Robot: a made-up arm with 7 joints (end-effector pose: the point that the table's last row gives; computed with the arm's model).
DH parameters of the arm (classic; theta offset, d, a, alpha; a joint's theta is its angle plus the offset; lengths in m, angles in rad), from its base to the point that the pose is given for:
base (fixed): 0 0.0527 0 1.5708
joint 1: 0 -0.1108 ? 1.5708
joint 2: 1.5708 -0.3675 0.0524 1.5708
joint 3: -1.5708 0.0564 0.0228 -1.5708
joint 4: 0 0.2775 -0.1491 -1.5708
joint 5: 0 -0.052 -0.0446 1.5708
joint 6: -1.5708 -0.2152 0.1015 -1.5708
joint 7: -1.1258 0 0.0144 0
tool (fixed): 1.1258 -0.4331 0 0
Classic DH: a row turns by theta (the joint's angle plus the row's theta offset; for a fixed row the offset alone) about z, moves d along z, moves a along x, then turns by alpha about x.
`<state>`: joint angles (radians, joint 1 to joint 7).
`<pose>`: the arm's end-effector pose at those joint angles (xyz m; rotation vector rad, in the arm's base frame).
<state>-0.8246 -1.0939 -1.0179 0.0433 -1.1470 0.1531 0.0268</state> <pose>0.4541 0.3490 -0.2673 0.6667 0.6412 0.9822</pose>
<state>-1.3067 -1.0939 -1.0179 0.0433 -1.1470 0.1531 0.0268</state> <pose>0.2540 0.3490 -0.4414 0.9139 1.0626 0.8234</pose>
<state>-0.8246 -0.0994 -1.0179 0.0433 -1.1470 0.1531 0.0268</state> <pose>0.5386 0.1017 -0.3586 0.1914 0.6532 0.0872</pose>
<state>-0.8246 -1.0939 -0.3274 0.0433 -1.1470 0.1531 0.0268</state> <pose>0.4087 0.4209 -0.1197 1.2271 0.9733 0.6262</pose>
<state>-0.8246 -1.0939 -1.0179 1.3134 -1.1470 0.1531 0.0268</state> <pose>0.4048 0.4506 0.0343 1.4393 -0.2082 1.7047</pose>
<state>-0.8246 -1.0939 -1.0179 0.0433 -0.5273 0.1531 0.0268</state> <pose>0.5840 0.2244 -0.5128 0.1469 0.2939 1.1981</pose>
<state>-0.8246 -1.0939 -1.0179 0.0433 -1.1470 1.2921 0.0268</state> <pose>0.8549 0.5664 -0.1128 1.0505 -0.3777 0.4699</pose>
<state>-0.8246 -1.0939 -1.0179 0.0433 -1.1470 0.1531 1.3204</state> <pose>0.4493 0.3622 -0.2572 1.1018 0.1319 2.1598</pose>
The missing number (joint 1, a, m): 0.3777
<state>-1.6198 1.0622 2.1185 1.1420 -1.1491 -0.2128 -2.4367</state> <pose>0.5685 -0.1645 -0.2891 -1.8978 -0.0160 1.8718</pose>
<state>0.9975 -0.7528 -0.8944 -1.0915 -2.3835 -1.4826 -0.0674</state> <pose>-0.5434 0.1703 0.7842 0.8912 0.8271 0.9189</pose>
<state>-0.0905 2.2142 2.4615 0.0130 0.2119 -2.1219 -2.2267</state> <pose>0.6142 0.3400 0.3957 1.0104 0.9779 -1.6173</pose>
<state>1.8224 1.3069 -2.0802 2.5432 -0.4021 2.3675 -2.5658</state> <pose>-0.6128 0.4280 0.2349 1.1492 -0.8103 1.4956</pose>
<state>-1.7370 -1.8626 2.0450 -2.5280 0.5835 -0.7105 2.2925</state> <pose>-0.3597 0.0606 -0.7795 0.6456 0.9810 0.3685</pose>
